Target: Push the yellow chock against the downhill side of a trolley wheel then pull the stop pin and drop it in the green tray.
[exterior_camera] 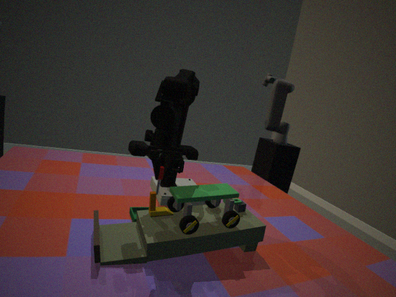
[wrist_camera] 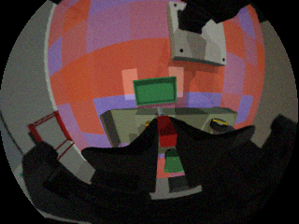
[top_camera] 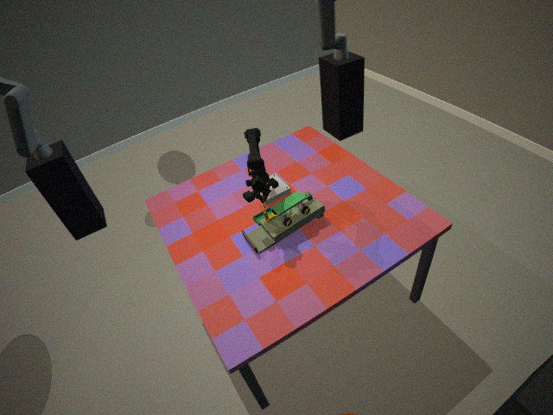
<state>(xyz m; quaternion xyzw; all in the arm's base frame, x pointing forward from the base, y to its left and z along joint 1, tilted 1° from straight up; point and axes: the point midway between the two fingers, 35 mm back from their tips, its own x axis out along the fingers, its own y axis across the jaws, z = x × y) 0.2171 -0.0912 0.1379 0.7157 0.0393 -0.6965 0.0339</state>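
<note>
My gripper tip is now 20 mm past the green tray and 140 mm above it. From my gripper tip the other things lie so: yellow chock 60 mm ahead, 60 mm below; dark end board 110 mm ahead, 160 mm to the right, 110 mm below; red-headed stop pin right at my gripper tip.
</note>
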